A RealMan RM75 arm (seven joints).
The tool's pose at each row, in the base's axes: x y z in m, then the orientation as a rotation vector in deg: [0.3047 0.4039 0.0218 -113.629 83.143 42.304]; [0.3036 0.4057 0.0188 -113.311 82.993 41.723]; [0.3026 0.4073 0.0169 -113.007 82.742 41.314]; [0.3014 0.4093 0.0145 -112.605 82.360 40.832]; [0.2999 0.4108 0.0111 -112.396 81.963 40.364]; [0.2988 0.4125 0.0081 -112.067 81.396 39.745]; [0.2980 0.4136 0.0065 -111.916 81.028 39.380]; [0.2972 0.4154 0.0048 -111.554 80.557 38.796]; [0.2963 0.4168 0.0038 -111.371 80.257 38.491]
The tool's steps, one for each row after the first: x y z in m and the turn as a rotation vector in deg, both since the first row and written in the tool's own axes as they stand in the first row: [0.0007 0.0010 0.0035 0.575 0.004 -0.190]; [0.0008 0.0018 0.0060 1.055 -0.104 -0.405]; [0.0009 0.0027 0.0092 1.662 -0.295 -0.708]; [0.0020 0.0042 0.0128 2.131 -0.390 -1.062]; [0.0027 0.0052 0.0162 2.793 -0.563 -1.548]; [0.0030 0.0059 0.0182 3.157 -0.656 -1.869]; [0.0028 0.0064 0.0207 3.808 -0.814 -2.273]; [0.0024 0.0070 0.0225 4.150 -0.918 -2.524]
